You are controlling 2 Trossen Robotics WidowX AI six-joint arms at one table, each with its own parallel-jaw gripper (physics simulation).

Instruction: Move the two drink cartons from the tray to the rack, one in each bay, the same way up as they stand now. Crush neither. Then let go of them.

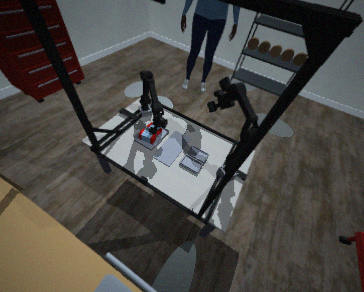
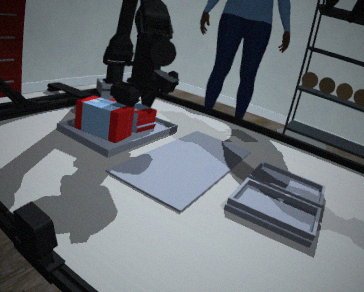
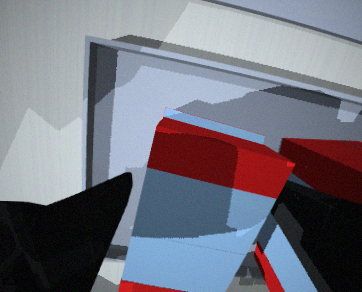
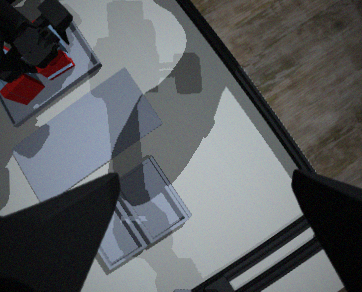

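Observation:
Two blue cartons with red ends are in the grey tray. The back carton looks tilted, with a blue strip showing past its red end. The front carton looks upright. My left gripper is open and low, its fingers on either side of the back carton; the right finger covers part of the front carton. My right gripper is open and empty, high above the table. The two-bay rack is empty.
A flat grey sheet lies between tray and rack. Dark frame rails edge the table, and black posts stand at its corners. A person stands behind it, near a shelf unit.

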